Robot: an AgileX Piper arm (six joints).
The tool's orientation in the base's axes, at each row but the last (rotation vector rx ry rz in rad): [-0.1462, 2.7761, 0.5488]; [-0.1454, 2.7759, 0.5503]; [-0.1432, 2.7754, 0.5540]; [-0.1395, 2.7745, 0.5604]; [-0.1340, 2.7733, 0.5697]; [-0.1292, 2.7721, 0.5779]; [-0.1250, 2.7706, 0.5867]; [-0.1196, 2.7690, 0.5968]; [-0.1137, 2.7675, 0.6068]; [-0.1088, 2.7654, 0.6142]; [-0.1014, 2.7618, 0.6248]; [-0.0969, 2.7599, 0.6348]
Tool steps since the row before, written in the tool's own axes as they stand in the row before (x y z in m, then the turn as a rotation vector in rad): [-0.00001, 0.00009, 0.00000, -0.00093, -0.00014, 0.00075]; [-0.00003, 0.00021, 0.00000, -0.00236, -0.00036, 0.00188]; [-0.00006, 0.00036, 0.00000, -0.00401, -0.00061, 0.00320]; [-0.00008, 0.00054, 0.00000, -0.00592, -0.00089, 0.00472]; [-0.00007, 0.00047, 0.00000, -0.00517, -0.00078, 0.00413]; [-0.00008, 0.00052, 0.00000, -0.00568, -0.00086, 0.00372]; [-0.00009, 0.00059, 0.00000, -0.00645, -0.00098, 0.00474]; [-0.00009, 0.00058, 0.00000, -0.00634, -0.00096, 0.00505]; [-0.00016, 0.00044, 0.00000, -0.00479, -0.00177, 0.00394]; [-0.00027, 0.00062, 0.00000, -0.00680, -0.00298, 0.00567]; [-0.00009, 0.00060, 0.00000, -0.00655, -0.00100, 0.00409]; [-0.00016, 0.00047, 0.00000, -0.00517, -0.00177, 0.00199]
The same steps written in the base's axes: [0.00000, 0.00008, 0.00004, 0.00111, 0.00020, -0.00042]; [0.00000, 0.00019, 0.00008, 0.00282, 0.00049, -0.00103]; [0.00000, 0.00033, 0.00015, 0.00478, 0.00083, -0.00176]; [-0.00001, 0.00050, 0.00022, 0.00706, 0.00124, -0.00259]; [0.00000, 0.00043, 0.00020, 0.00617, 0.00108, -0.00227]; [0.00000, 0.00048, 0.00022, 0.00655, 0.00086, -0.00179]; [0.00000, 0.00054, 0.00025, 0.00758, 0.00118, -0.00248]; [0.00000, 0.00053, 0.00025, 0.00756, 0.00133, -0.00277]; [0.00009, 0.00040, 0.00022, 0.00589, 0.00011, -0.00262]; [0.00017, 0.00056, 0.00033, 0.00845, -0.00024, -0.00397]; [0.00000, 0.00054, 0.00027, 0.00751, 0.00087, -0.00188]; [0.00009, 0.00042, 0.00025, 0.00571, -0.00074, -0.00083]
